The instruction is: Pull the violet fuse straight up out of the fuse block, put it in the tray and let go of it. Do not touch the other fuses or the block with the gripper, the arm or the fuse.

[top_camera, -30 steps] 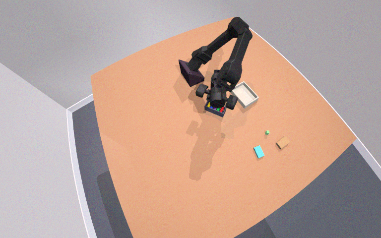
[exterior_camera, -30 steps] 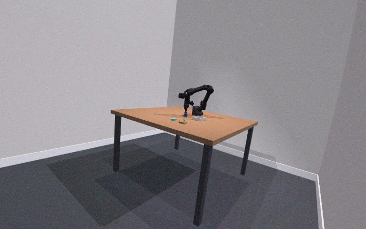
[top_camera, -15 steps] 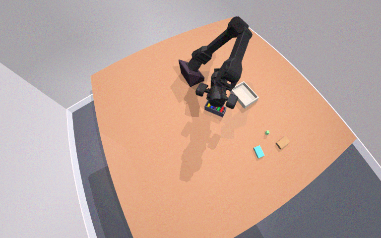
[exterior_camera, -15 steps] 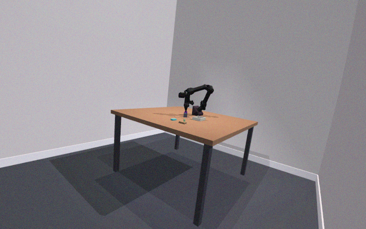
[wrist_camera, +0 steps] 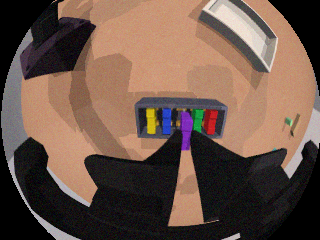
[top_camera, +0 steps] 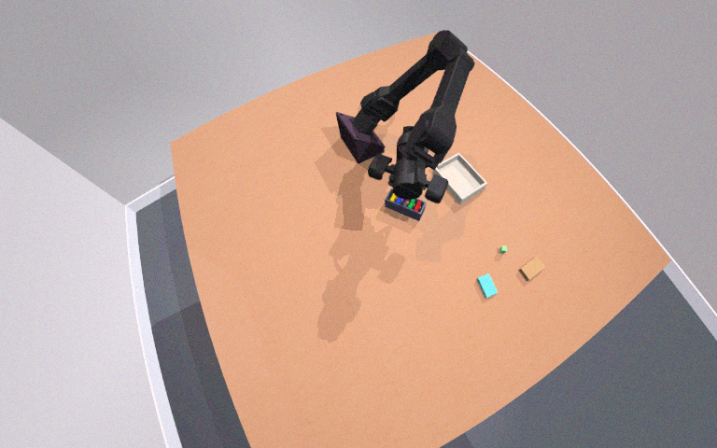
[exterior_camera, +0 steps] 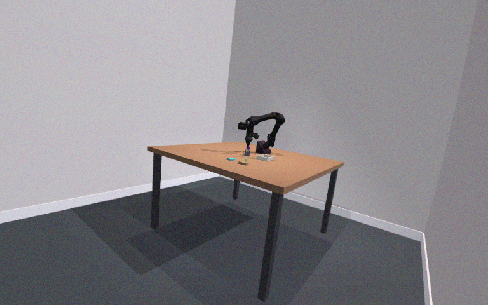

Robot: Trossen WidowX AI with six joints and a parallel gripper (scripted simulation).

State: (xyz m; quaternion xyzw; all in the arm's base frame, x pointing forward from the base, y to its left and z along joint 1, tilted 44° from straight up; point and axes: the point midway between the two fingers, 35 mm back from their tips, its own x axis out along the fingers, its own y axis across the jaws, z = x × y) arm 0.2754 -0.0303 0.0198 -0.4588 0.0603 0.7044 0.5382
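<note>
My gripper tip is 19 cm to the right of the white tray and 6 cm above it. The rest, counted from my gripper tip: cyan block: 30 cm ahead, 7 cm to the left, 6 cm below; then violet fuse: 1 cm below; then small green cube: 24 cm ahead, 17 cm to the left, 6 cm below.
</note>
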